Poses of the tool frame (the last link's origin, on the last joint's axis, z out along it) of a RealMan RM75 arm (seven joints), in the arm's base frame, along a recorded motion.
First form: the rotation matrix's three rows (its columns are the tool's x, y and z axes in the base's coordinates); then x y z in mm. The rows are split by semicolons.
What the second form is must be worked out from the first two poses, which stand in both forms.
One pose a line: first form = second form
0.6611, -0.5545, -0.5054; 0.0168, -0.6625, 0.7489; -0.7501, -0.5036, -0.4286; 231.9, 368.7, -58.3 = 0.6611, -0.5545, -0.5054, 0.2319; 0.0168, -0.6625, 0.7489, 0.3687; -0.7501, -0.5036, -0.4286, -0.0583; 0, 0, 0, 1
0.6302, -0.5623, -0.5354; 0.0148, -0.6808, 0.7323; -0.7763, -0.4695, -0.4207; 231.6, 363.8, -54.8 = 0.6302, -0.5623, -0.5354, 0.2316; 0.0148, -0.6808, 0.7323, 0.3638; -0.7763, -0.4695, -0.4207, -0.0548; 0, 0, 0, 1
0.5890, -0.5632, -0.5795; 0.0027, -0.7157, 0.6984; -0.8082, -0.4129, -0.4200; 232.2, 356.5, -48.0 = 0.5890, -0.5632, -0.5795, 0.2322; 0.0027, -0.7157, 0.6984, 0.3565; -0.8082, -0.4129, -0.4200, -0.0480; 0, 0, 0, 1
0.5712, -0.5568, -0.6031; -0.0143, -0.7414, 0.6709; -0.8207, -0.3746, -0.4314; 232.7, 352.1, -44.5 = 0.5712, -0.5568, -0.6031, 0.2327; -0.0143, -0.7414, 0.6709, 0.3521; -0.8207, -0.3746, -0.4314, -0.0445; 0, 0, 0, 1
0.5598, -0.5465, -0.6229; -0.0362, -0.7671, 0.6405; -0.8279, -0.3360, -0.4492; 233.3, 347.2, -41.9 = 0.5598, -0.5465, -0.6229, 0.2333; -0.0362, -0.7671, 0.6405, 0.3472; -0.8279, -0.3360, -0.4492, -0.0419; 0, 0, 0, 1
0.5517, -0.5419, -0.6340; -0.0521, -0.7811, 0.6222; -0.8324, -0.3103, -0.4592; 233.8, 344.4, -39.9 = 0.5517, -0.5419, -0.6340, 0.2338; -0.0521, -0.7811, 0.6222, 0.3444; -0.8324, -0.3103, -0.4592, -0.0399; 0, 0, 0, 1
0.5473, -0.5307, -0.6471; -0.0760, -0.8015, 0.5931; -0.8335, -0.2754, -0.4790; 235.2, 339.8, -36.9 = 0.5473, -0.5307, -0.6471, 0.2352; -0.0760, -0.8015, 0.5931, 0.3398; -0.8335, -0.2754, -0.4790, -0.0369; 0, 0, 0, 1
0.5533, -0.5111, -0.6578; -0.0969, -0.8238, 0.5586; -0.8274, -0.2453, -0.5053; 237.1, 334.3, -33.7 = 0.5533, -0.5111, -0.6578, 0.2371; -0.0969, -0.8238, 0.5586, 0.3343; -0.8274, -0.2453, -0.5053, -0.0337; 0, 0, 0, 1
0.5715, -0.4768, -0.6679; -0.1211, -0.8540, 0.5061; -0.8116, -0.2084, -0.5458; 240.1, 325.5, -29.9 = 0.5715, -0.4768, -0.6679, 0.2401; -0.1211, -0.8540, 0.5061, 0.3255; -0.8116, -0.2084, -0.5458, -0.0299; 0, 0, 0, 1
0.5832, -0.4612, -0.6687; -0.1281, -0.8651, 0.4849; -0.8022, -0.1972, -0.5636; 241.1, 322.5, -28.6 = 0.5832, -0.4612, -0.6687, 0.2411; -0.1281, -0.8651, 0.4849, 0.3225; -0.8022, -0.1972, -0.5636, -0.0286; 0, 0, 0, 1
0.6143, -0.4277, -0.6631; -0.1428, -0.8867, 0.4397; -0.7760, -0.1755, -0.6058; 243.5, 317.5, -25.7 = 0.6143, -0.4277, -0.6631, 0.2435; -0.1428, -0.8867, 0.4397, 0.3175; -0.7760, -0.1755, -0.6058, -0.0257; 0, 0, 0, 1
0.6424, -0.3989, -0.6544; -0.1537, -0.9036, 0.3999; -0.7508, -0.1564, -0.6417; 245.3, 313.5, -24.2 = 0.6424, -0.3989, -0.6544, 0.2453; -0.1537, -0.9036, 0.3999, 0.3135; -0.7508, -0.1564, -0.6417, -0.0242; 0, 0, 0, 1
